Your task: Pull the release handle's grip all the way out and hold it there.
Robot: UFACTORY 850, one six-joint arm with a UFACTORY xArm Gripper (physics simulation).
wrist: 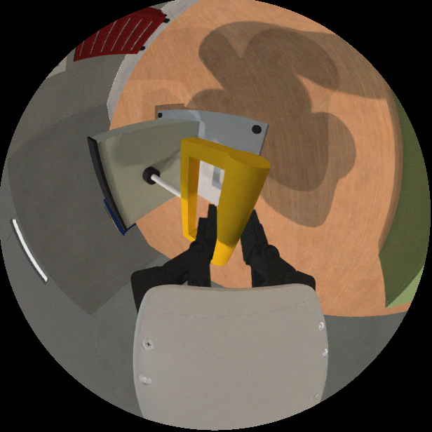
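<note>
The release handle's yellow grip [242, 200] is a D-shaped loop with a thick round bar, in the middle of the wrist view. My gripper [228, 218] is shut on the thick bar, with one black finger inside the loop and the other on the bar's right side. A thin white rod [167, 185] runs from behind the grip to a black round collar [151, 175] on the face of a grey-green housing [125, 165]. The rod shows between the collar and the loop; its far end is hidden behind the grip.
The housing joins a grey base plate [227, 123] with dark bolts, on the wooden table top [350, 240]. A dark red ribbed object [117, 36] is at the upper left. A green area [412, 200] lies beyond the table's right edge. Broad shadows fall across the table.
</note>
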